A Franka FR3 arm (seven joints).
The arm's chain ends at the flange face. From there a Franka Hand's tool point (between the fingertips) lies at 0.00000 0.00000 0.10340 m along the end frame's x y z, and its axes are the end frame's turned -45 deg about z.
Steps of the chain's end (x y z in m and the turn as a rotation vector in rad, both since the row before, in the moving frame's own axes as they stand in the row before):
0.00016 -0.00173 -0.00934 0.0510 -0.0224 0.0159
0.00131 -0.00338 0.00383 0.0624 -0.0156 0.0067
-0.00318 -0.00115 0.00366 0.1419 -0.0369 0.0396
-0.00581 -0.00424 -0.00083 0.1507 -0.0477 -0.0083
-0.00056 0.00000 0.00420 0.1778 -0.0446 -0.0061
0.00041 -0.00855 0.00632 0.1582 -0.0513 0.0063
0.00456 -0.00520 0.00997 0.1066 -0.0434 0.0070
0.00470 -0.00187 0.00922 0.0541 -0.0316 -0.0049
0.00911 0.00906 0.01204 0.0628 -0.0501 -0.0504
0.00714 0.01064 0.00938 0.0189 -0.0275 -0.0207
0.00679 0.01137 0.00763 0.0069 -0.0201 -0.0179
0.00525 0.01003 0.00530 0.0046 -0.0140 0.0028
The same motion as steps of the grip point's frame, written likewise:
0.00347 -0.00646 -0.00950 0.0519 0.0202 0.0159
0.00675 -0.00715 0.00362 0.0552 0.0331 0.0067
0.00647 -0.01593 0.00255 0.1264 0.0742 0.0396
0.00633 -0.02158 -0.00212 0.1403 0.0728 -0.0083
0.00924 -0.01660 0.00247 0.1573 0.0942 -0.0061
0.01416 -0.02098 0.00489 0.1481 0.0756 0.0063
0.01155 -0.01138 0.00929 0.1061 0.0447 0.0070
0.00627 -0.00426 0.00902 0.0606 0.0159 -0.0049
0.00075 0.00458 0.01171 0.0798 0.0090 -0.0504
-0.00314 0.00919 0.00932 0.0328 -0.0061 -0.0207
-0.00422 0.01088 0.00761 0.0191 -0.0093 -0.0179
-0.00407 0.00944 0.00529 0.0132 -0.0066 0.0028

